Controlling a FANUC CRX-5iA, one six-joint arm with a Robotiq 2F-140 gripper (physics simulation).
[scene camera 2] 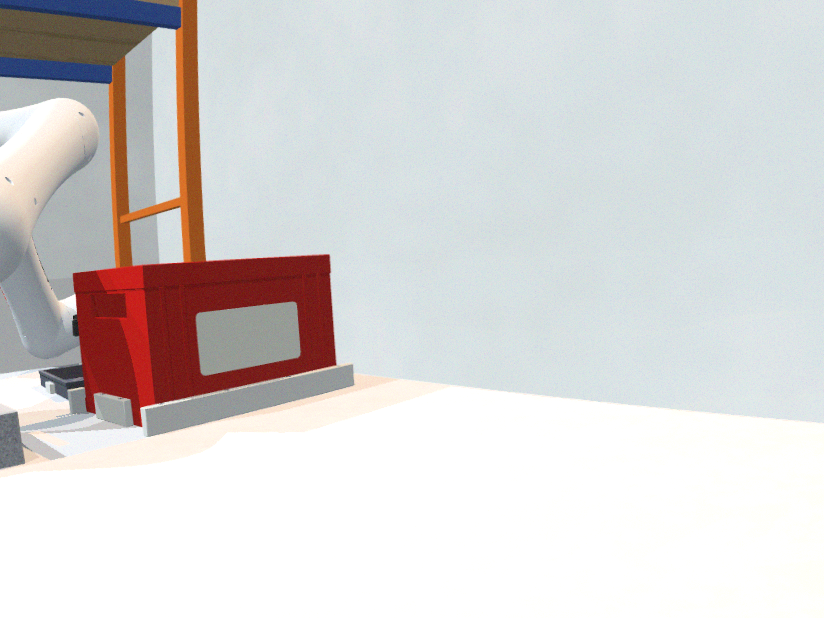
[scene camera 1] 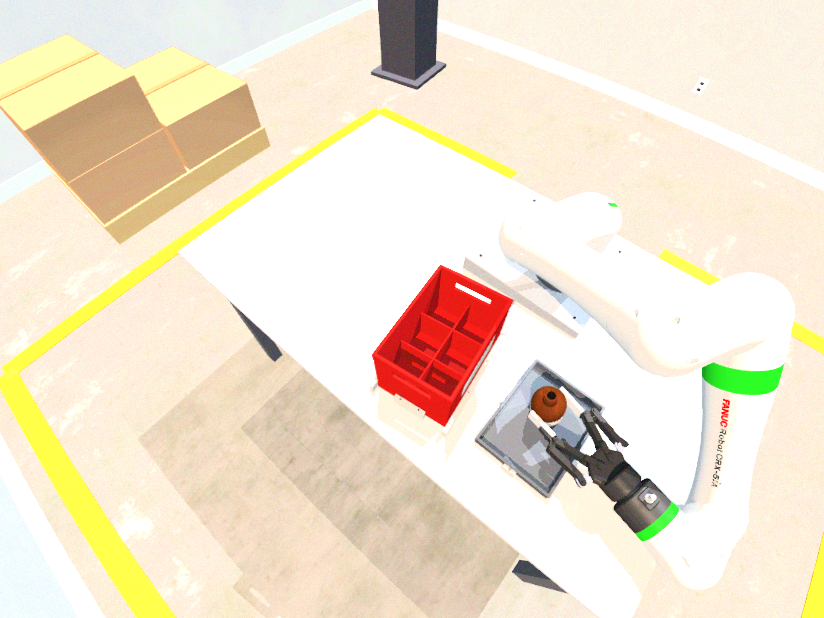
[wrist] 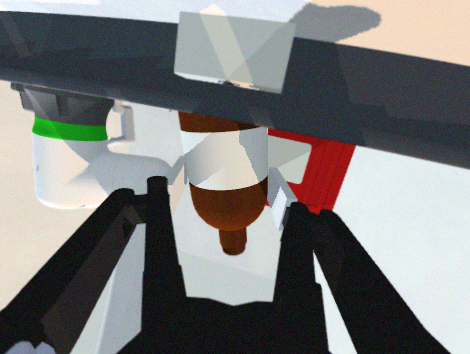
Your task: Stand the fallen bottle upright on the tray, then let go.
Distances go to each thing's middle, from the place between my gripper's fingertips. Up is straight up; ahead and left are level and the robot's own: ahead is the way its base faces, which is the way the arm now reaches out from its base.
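Labels:
There is the brown bottle (scene camera 1: pixel 549 403), and it sits 10 mm to the left of my hand.

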